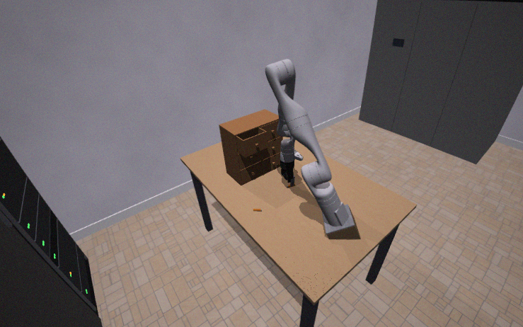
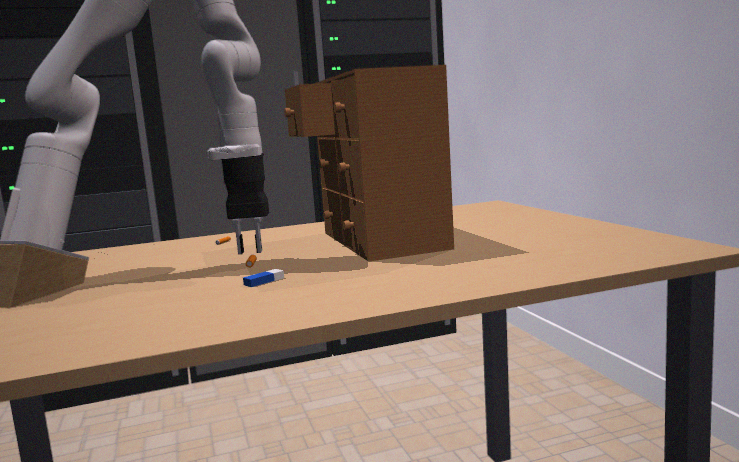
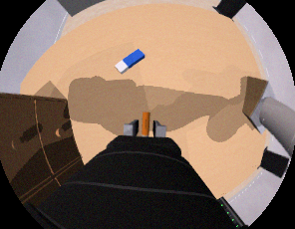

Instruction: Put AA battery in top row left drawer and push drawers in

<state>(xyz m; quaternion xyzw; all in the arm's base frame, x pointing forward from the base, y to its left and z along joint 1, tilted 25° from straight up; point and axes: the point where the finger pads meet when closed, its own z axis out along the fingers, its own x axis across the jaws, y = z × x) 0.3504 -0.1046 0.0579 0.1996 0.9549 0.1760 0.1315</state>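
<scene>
My gripper is now 30 mm above the orange AA battery. Also, from my hand: white eraser 140 mm to the right, 30 mm below.
</scene>
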